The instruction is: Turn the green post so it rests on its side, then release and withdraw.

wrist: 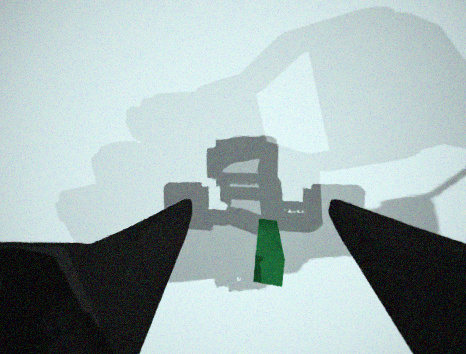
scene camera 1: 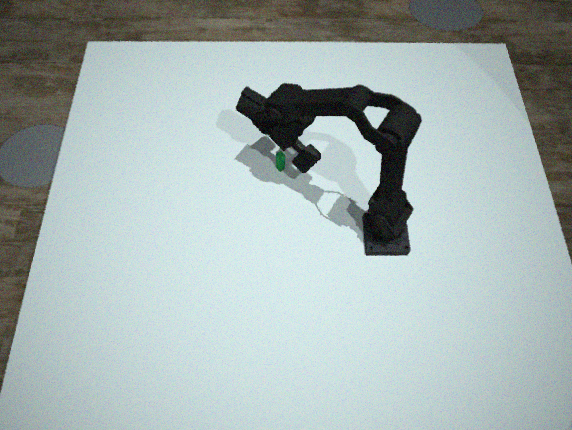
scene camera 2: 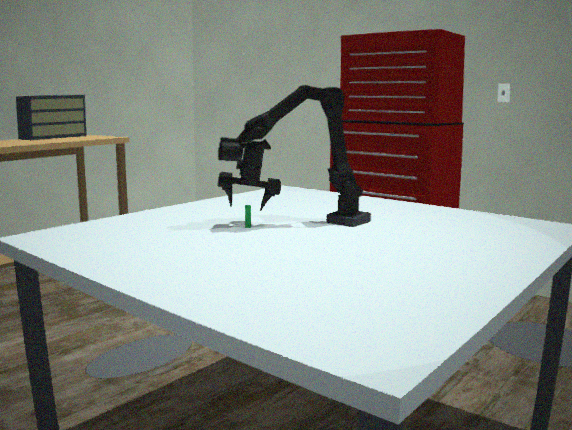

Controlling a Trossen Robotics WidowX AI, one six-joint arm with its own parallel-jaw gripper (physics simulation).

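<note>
The green post point(scene camera 1: 280, 161) point(scene camera 2: 248, 217) point(wrist: 270, 255) stands upright on the white table point(scene camera 1: 200, 300) point(scene camera 2: 320, 280). My gripper point(scene camera 2: 246, 207) point(wrist: 259, 205) is open and empty, pointing down above the table, with its fingers wide apart. In scene camera 2 the fingertips show on either side of the post, near the level of its top. In the wrist view the post shows between the two dark fingers, apart from both and a little nearer the right one. In scene camera 1 the arm hides part of the gripper.
The arm's base point(scene camera 1: 387, 245) point(scene camera 2: 348, 218) stands on the table to the right of the post. The arm's shadow lies around the post. Beyond the table are a red drawer cabinet point(scene camera 2: 400, 110) and a wooden bench point(scene camera 2: 107, 141) with a small drawer unit point(scene camera 2: 57, 116).
</note>
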